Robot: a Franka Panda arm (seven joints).
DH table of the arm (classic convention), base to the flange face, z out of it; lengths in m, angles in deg. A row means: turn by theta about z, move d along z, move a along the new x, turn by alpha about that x. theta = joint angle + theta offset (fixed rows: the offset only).
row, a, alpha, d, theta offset
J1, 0, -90, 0.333, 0
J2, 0, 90, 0, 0
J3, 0.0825, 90, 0.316, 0
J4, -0.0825, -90, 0, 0
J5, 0, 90, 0.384, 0
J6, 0.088, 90, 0, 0
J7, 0, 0, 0.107, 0
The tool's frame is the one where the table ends.
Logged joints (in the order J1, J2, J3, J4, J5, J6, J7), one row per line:
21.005 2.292 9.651 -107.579 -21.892 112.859 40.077
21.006 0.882 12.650 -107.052 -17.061 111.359 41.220
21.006 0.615 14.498 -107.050 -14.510 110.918 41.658
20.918 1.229 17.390 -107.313 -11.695 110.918 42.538
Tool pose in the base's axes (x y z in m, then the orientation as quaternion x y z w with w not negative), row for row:
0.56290 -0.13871 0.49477 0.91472 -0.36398 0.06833 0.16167
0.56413 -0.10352 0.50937 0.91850 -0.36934 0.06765 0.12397
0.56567 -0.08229 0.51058 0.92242 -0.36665 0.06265 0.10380
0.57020 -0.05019 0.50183 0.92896 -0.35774 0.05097 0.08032
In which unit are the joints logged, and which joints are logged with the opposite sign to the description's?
The joints are logged in degrees. Opposite sign: J1.
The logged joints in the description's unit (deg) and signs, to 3 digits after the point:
-21.005 2.292 9.651 -107.579 -21.892 112.859 40.077
-21.006 0.882 12.650 -107.052 -17.061 111.359 41.220
-21.006 0.615 14.498 -107.050 -14.510 110.918 41.658
-20.918 1.229 17.390 -107.313 -11.695 110.918 42.538

